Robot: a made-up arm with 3 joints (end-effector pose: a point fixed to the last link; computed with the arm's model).
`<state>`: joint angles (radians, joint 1 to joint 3).
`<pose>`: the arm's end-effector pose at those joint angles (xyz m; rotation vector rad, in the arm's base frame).
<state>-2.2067 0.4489 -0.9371</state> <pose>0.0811 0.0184 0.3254 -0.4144 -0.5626 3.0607</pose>
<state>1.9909 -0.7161 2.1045</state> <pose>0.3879 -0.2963 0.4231 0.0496 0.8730 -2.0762</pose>
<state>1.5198 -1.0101 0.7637</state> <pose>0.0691 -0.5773 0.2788 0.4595 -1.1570 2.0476</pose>
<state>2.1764 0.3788 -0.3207</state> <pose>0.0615 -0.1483 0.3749 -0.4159 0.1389 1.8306</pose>
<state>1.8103 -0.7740 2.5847</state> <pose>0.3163 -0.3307 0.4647 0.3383 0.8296 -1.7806</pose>
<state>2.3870 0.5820 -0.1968</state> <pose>0.0735 -0.1016 0.3442 -0.6855 0.1963 2.1164</pose>
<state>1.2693 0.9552 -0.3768</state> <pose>-0.0498 -0.0326 0.2382 -0.7226 0.6702 0.8218</pose>
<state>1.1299 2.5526 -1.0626</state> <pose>-0.1761 -0.2519 -0.2057 -2.2707 1.1665 0.0261</pose>
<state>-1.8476 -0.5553 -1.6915</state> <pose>0.0806 0.2557 0.5057 0.0601 0.7680 2.6498</pose>
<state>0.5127 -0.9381 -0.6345</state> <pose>-0.4567 -0.1986 0.3867 0.5094 -0.7884 -0.1127</pose>
